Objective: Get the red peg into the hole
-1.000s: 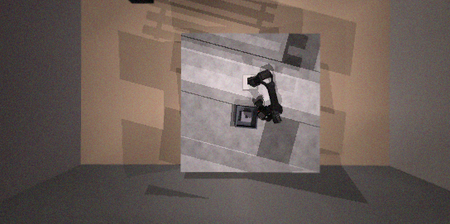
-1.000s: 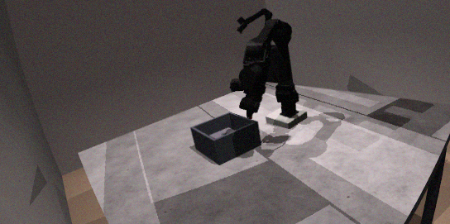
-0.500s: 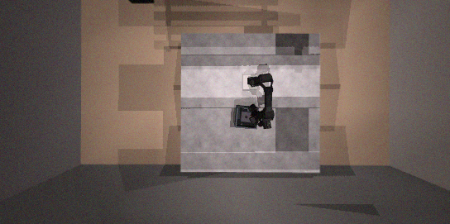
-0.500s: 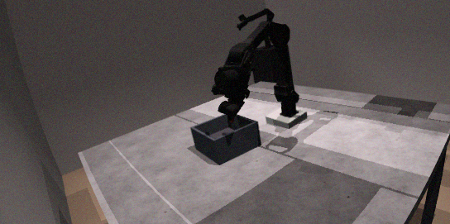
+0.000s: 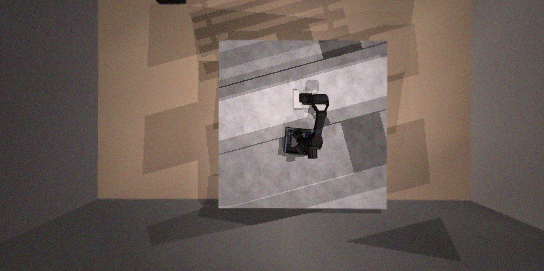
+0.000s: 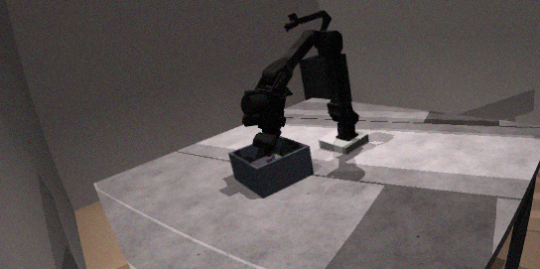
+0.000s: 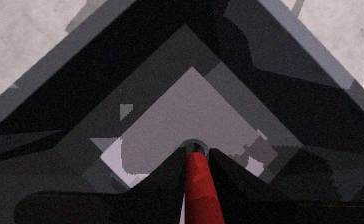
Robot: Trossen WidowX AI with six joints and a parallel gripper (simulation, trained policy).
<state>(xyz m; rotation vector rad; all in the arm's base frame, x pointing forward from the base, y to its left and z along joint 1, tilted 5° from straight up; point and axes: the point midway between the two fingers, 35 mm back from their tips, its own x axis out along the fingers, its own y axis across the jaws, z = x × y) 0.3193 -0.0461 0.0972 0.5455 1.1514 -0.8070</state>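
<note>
My gripper tip is 10 mm past the red peg, 10 mm to the right of it and 30 mm below it. Also, from my gripper tip: dark box: 60 mm below; then plate: 40 mm below.
</note>
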